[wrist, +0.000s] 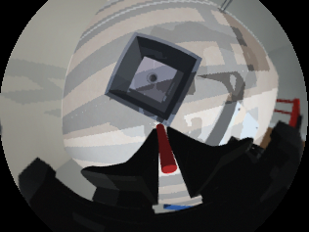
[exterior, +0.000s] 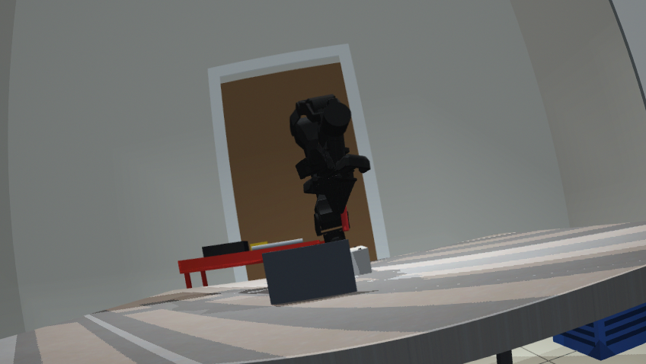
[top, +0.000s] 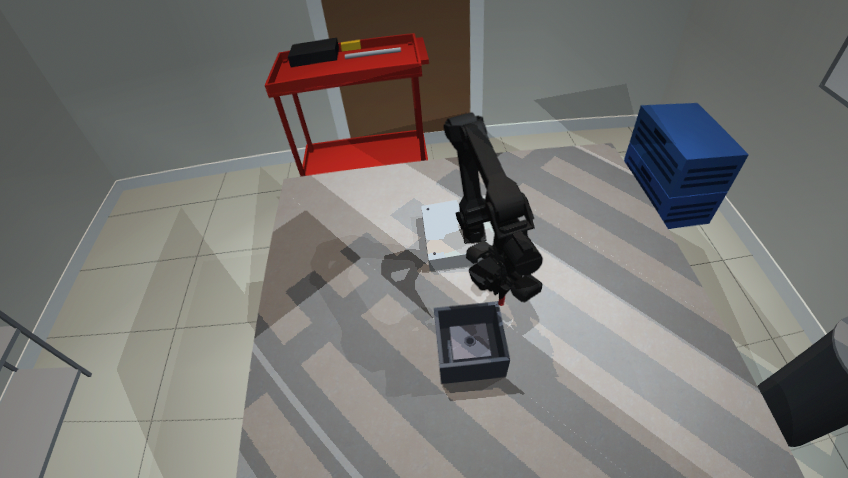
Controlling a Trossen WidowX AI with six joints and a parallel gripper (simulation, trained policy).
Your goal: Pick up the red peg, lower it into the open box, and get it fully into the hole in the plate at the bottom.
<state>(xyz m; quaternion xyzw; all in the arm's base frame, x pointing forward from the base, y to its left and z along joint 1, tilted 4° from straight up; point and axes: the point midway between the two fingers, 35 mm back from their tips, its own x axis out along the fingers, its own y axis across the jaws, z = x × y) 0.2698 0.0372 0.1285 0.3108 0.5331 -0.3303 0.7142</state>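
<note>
My gripper tip is 6 cm short of the plate, 7 cm to the left of it and 11 cm above it. Round my gripper tip: red peg 1 cm behind, 1 cm to the left; then dark box 6 cm ahead, 7 cm to the right, 13 cm below.
</note>
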